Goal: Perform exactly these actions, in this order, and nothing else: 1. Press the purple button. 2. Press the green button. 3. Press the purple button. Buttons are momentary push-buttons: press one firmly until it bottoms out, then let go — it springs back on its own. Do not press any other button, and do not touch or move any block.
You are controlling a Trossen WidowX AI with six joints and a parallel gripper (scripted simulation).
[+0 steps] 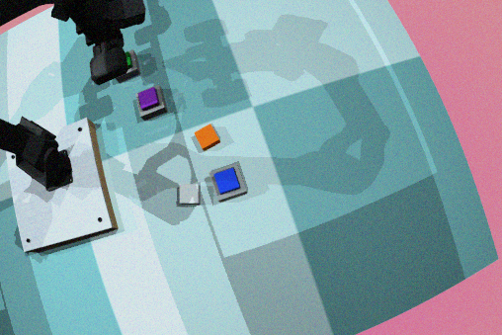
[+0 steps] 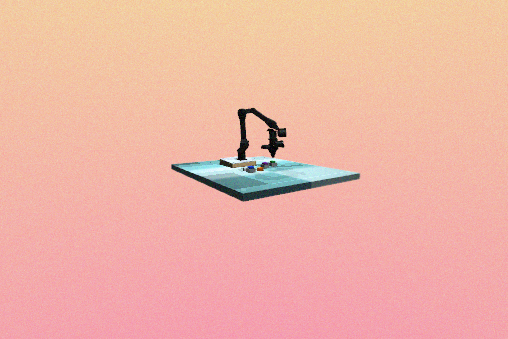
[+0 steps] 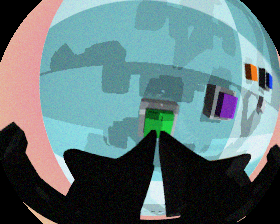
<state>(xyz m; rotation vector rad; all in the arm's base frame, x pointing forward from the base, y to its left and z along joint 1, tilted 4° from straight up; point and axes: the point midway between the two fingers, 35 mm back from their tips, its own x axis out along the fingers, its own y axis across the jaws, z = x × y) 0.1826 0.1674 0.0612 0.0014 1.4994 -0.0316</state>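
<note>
The green button lies 3 cm below my gripper tip. Round my gripper tip: white block 5 cm ahead, 28 cm to the right, 5 cm below; purple button 3 cm ahead, 10 cm to the right, 3 cm below; orange block 11 cm ahead, 20 cm to the right, 5 cm below.
</note>
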